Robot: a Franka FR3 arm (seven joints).
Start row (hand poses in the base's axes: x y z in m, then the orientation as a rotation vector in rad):
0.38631 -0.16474 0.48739 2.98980 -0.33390 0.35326
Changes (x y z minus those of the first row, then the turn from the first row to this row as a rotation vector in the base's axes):
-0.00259 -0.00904 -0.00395 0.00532 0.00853 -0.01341
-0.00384 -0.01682 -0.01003 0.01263 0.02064 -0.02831
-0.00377 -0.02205 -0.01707 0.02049 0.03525 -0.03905
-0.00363 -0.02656 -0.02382 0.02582 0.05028 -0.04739
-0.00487 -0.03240 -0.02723 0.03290 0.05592 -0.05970
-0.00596 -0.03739 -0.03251 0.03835 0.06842 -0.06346
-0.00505 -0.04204 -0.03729 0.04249 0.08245 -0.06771
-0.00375 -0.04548 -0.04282 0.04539 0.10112 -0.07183
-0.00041 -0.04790 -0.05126 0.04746 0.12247 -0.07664
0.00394 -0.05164 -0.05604 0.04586 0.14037 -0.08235
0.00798 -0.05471 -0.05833 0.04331 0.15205 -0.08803
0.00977 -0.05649 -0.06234 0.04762 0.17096 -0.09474
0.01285 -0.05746 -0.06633 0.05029 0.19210 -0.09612
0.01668 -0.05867 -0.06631 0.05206 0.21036 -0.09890
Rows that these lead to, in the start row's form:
0.38372 -0.17378 0.48344 2.99190 -0.35444 0.33875
0.38247 -0.18156 0.47736 2.99553 -0.37742 0.31849
0.38254 -0.18679 0.47032 3.00079 -0.39416 0.29473
0.38268 -0.19130 0.46357 3.00410 -0.40655 0.27071
0.38144 -0.19714 0.46016 3.00730 -0.42634 0.26030
0.38035 -0.20213 0.45488 3.01175 -0.43225 0.24044
0.38126 -0.20678 0.45010 3.01467 -0.43832 0.21829
0.38256 -0.21022 0.44457 3.01629 -0.44328 0.18920
0.38590 -0.21264 0.43613 3.01658 -0.44868 0.15605
0.39025 -0.21638 0.43135 3.01280 -0.45462 0.12854
0.39429 -0.21945 0.42906 3.00810 -0.46089 0.11065
0.39608 -0.22123 0.42505 3.00916 -0.46995 0.08076
0.39916 -0.22220 0.42106 3.01005 -0.47033 0.04822
0.40299 -0.22341 0.42108 3.00950 -0.47279 0.02005

